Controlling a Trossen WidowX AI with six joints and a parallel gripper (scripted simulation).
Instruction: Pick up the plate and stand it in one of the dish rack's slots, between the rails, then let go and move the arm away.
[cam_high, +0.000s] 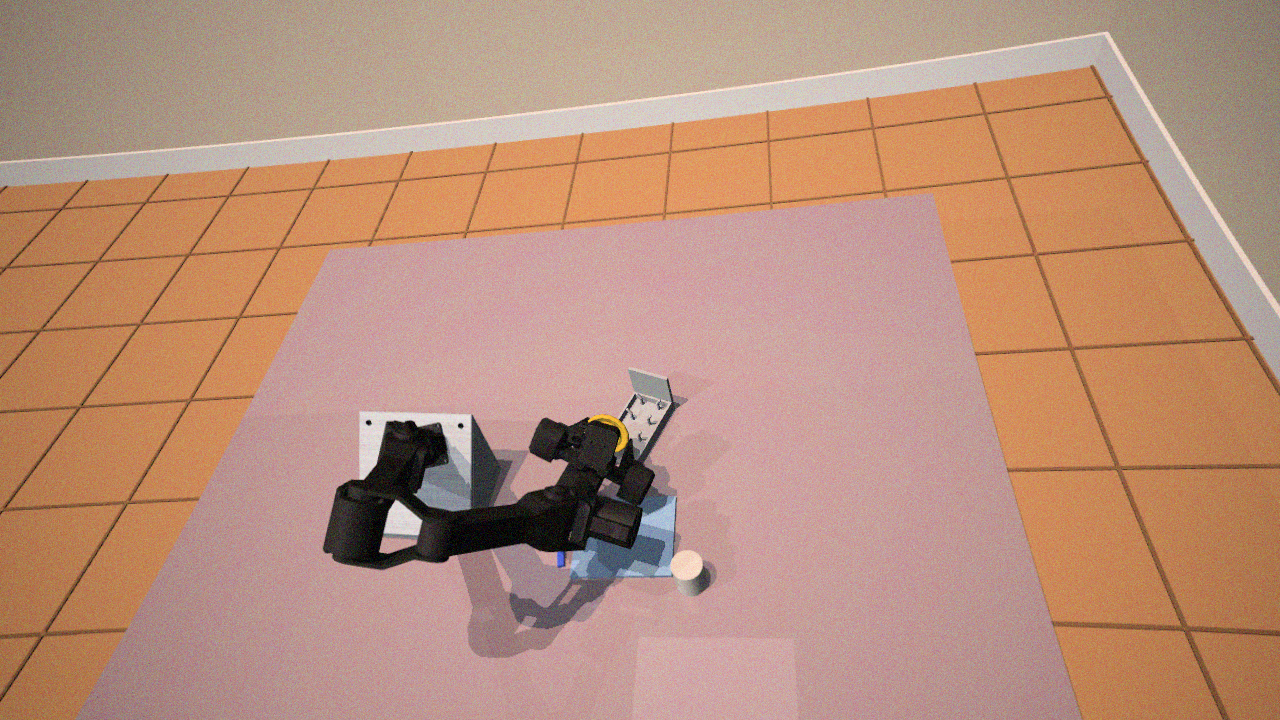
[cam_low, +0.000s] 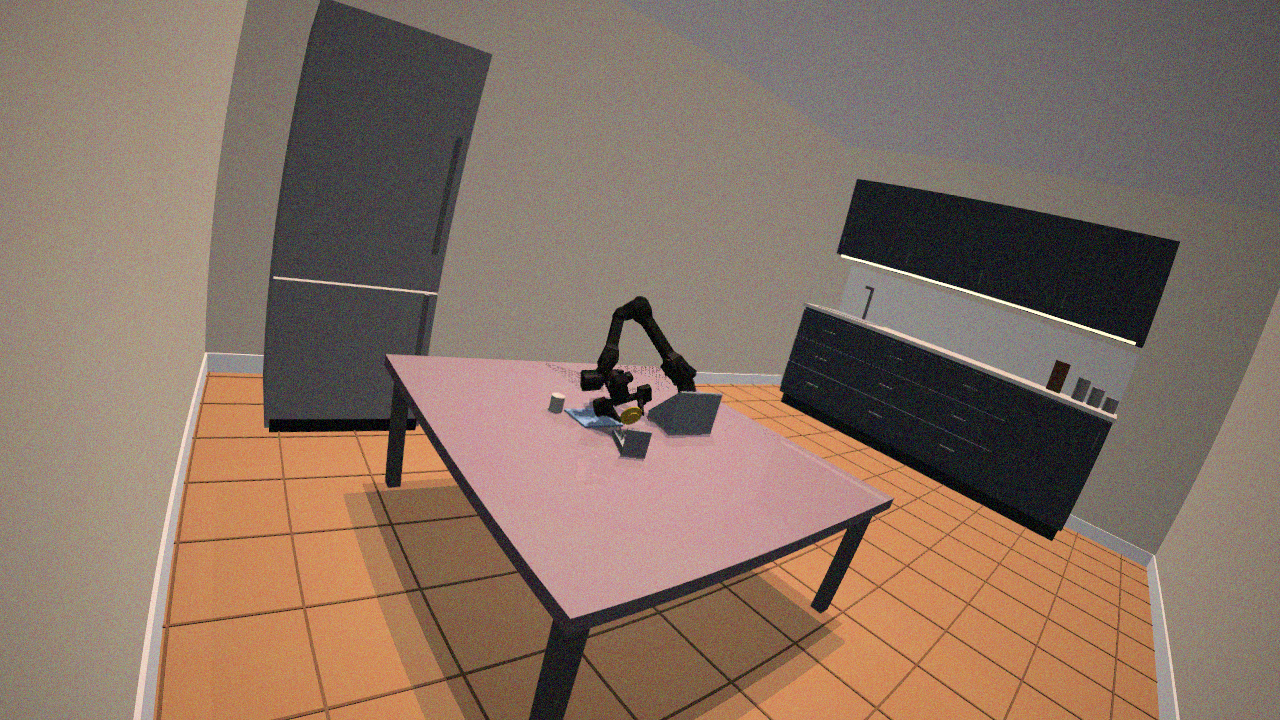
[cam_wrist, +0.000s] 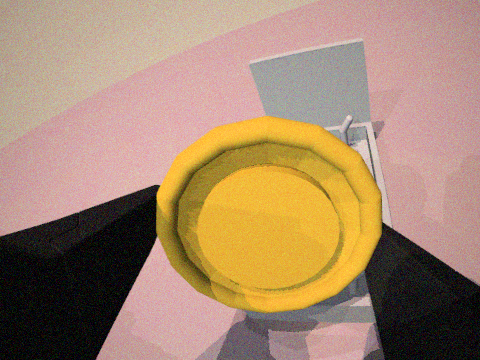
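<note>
Right now my gripper tip is 3 cm short of the grey dish rack, 4 cm to the right of it and 5 cm above it. From my gripper tip the other things lie so: white cup: 11 cm ahead, 23 cm to the right, 4 cm below; then yellow plate: 1 cm to the right; then blue spoon: 8 cm behind, 14 cm to the right, 6 cm below.
</note>
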